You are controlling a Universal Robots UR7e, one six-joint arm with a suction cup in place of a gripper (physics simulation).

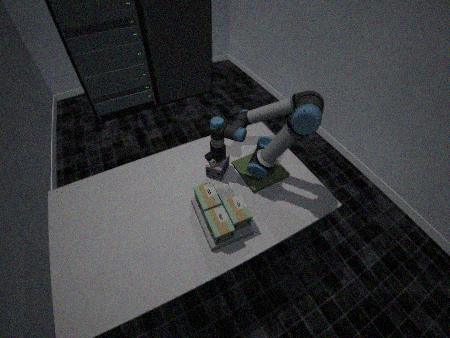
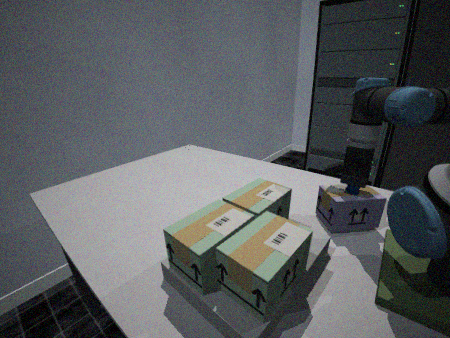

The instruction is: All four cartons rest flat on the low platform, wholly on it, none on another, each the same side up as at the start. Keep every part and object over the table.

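Places are measured from the arm's base along level axes (x ahead, y left, z up), in millimetres.
Where they show: hand, its tool point: (image 1: 218, 161) (image 2: 351, 195).
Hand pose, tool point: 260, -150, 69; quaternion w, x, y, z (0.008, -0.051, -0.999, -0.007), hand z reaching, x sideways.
After its pixels a point has its place, as x, y, z.
The purple carton (image 1: 216, 170) {309, -91, 70} (image 2: 352, 212) {249, -96, 46} stands upright on the table, beside the low platform and apart from it. My suction cup (image 1: 215, 161) {260, -150, 69} (image 2: 353, 190) is down on its top face and holds it. Three green cartons rest flat on the grey platform (image 1: 215, 245) {551, 283, 25} (image 2: 225, 306) {405, 295, 25}, label up and side by side, none on another. They are the far one (image 1: 208, 196) {460, 71, 119} (image 2: 257, 195) {458, 70, 118}, the one nearer the robot base (image 1: 236, 209) (image 2: 265, 246) and the remaining one (image 1: 219, 222) {493, 227, 120} (image 2: 207, 229) {479, 239, 120}. The platform's corner nearest the purple carton is bare.
The arm's base stands on a green plate (image 1: 255, 185) {140, 88, -1} (image 2: 410, 305) {120, 112, 1} at the right of the table (image 1: 125, 225) {904, -92, -23} (image 2: 125, 200) {959, 124, -23}. The purple carton is near this plate. Dark cabinets (image 1: 110, 60) (image 2: 357, 55) stand beyond the table's far edge.
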